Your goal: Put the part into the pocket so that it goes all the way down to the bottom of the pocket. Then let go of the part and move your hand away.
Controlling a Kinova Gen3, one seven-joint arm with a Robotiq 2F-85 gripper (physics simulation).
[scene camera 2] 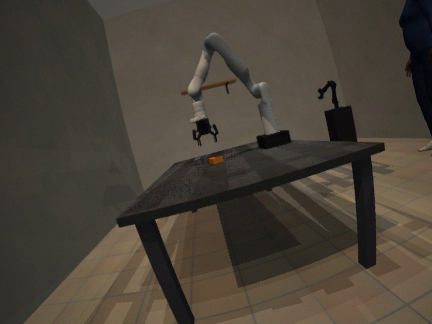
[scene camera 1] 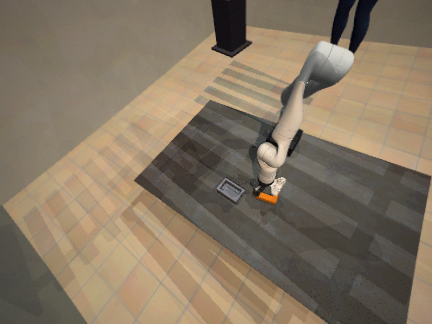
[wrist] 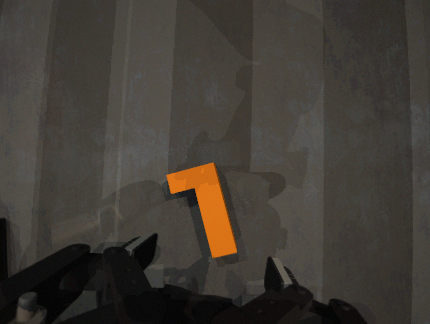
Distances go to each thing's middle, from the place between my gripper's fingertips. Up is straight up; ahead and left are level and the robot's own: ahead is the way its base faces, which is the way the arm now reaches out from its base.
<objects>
My gripper is now 2 cm past the orange L-shaped part (wrist: 205,179), 2 cm to the right of it and 10 cm above it.
</objects>
